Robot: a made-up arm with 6 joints. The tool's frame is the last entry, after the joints.
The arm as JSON. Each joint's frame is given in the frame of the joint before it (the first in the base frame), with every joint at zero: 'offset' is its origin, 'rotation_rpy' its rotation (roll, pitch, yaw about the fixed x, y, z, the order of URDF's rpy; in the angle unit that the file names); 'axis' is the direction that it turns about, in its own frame. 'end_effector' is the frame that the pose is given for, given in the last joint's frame.
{
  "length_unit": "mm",
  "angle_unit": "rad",
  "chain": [
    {
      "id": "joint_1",
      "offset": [
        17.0,
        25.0,
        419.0
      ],
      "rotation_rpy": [
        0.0,
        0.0,
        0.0
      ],
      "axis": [
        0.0,
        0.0,
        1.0
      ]
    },
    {
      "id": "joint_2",
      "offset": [
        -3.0,
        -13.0,
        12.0
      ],
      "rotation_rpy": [
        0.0,
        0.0,
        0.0
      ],
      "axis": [
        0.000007,
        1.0,
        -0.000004
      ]
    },
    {
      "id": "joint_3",
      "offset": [
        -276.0,
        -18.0,
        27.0
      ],
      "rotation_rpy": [
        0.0,
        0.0,
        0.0
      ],
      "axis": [
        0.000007,
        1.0,
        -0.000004
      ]
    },
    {
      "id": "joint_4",
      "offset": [
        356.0,
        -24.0,
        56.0
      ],
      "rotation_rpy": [
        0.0,
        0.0,
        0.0
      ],
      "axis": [
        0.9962,
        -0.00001,
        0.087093
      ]
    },
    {
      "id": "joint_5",
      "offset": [
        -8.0,
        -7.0,
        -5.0
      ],
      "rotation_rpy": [
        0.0,
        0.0,
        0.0
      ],
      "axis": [
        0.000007,
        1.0,
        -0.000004
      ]
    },
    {
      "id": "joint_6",
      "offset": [
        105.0,
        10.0,
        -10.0
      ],
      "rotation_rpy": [
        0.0,
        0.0,
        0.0
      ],
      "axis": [
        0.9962,
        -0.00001,
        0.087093
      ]
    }
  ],
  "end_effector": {
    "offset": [
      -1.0,
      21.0,
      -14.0
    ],
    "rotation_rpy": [
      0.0,
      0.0,
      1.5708
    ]
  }
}
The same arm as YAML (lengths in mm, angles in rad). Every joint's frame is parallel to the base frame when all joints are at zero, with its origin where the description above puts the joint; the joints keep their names.
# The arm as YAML. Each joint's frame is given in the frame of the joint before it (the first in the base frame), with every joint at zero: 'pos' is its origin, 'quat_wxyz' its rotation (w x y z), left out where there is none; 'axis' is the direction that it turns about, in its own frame. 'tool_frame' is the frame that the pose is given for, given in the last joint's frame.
length_unit: mm
angle_unit: rad
joints:
  - joint: joint_1
    pos: [17.0, 25.0, 419.0]
    axis: [0.0, 0.0, 1.0]
  - joint: joint_2
    pos: [-3.0, -13.0, 12.0]
    axis: [0.0, 1.0, 0.0]
  - joint: joint_3
    pos: [-276.0, -18.0, 27.0]
    axis: [0.0, 1.0, 0.0]
  - joint: joint_4
    pos: [356.0, -24.0, 56.0]
    axis: [0.9962, 0.0, 0.0871]
  - joint: joint_5
    pos: [-8.0, -7.0, -5.0]
    axis: [0.0, 1.0, 0.0]
  - joint: joint_6
    pos: [105.0, 10.0, -10.0]
    axis: [0.9962, 0.0, 0.0871]
tool_frame:
  pos: [-1.0, 21.0, -14.0]
  quat_wxyz: [0.707105, 0.0, 0.0, 0.707108]

